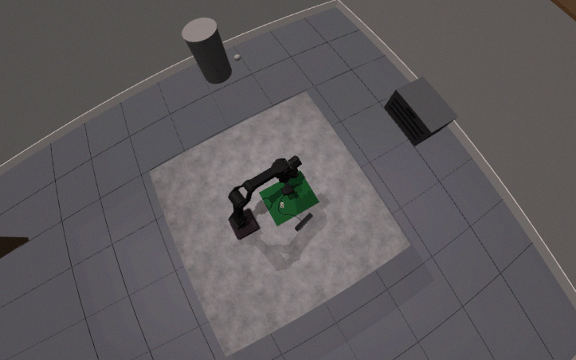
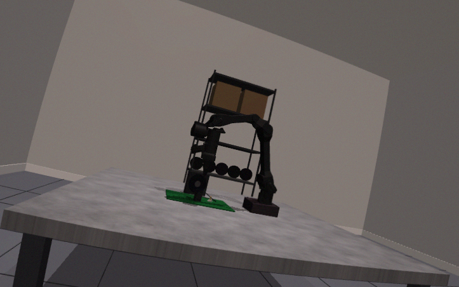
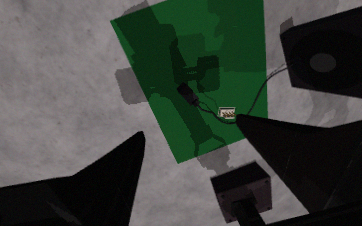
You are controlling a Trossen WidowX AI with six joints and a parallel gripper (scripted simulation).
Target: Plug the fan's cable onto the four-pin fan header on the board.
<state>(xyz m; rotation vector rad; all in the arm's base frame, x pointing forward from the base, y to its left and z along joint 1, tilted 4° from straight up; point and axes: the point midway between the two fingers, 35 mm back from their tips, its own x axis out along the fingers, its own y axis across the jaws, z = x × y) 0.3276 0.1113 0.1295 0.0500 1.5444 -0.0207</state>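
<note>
My gripper tip is 1 cm short of the black plug, 2 cm to the left of it and 11 cm above it. From my gripper tip the other things lie so: black fan: 2 cm ahead, 24 cm to the right, 7 cm below; then white four-pin header: 6 cm behind, 10 cm to the right, 13 cm below; then green board: 7 cm to the right, 14 cm below.
</note>
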